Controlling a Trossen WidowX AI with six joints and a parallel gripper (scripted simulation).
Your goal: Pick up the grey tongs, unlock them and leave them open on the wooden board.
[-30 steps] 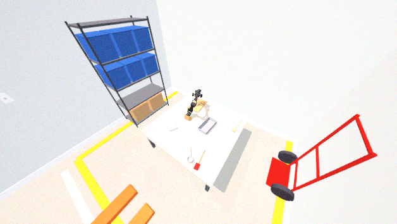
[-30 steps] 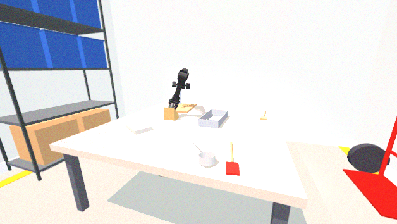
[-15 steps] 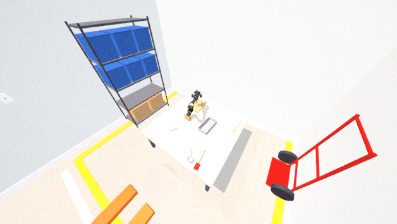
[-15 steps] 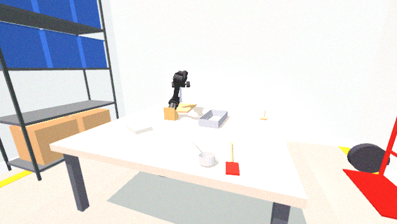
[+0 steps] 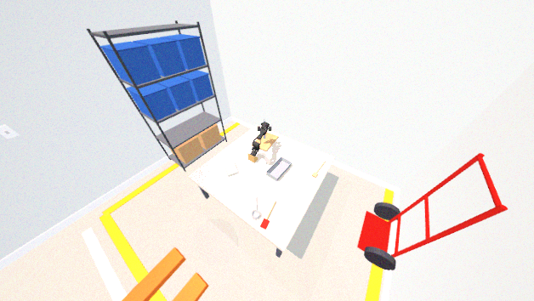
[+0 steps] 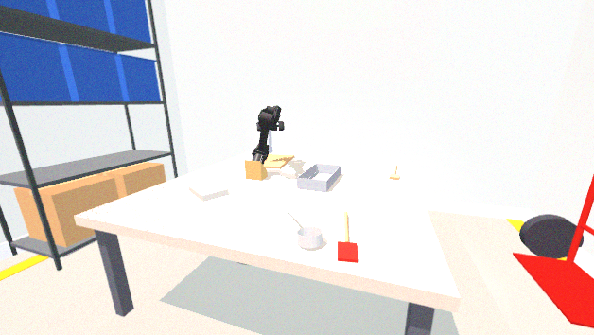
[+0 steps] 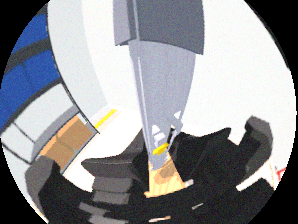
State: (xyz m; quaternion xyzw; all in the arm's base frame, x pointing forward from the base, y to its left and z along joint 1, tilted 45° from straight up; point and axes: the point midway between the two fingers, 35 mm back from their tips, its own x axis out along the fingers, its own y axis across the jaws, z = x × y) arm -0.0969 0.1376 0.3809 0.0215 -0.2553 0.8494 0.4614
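Right now my gripper tip is 220 mm above the wooden board, 20 mm short of it and 10 mm to the left of it. Round my gripper tip: red spatula 860 mm to the right, 720 mm ahead, 230 mm below; then roasting tin 480 mm ahead, 330 mm to the right, 200 mm below; then flat pale slab 680 mm to the right, 220 mm below, 20 mm ahead.
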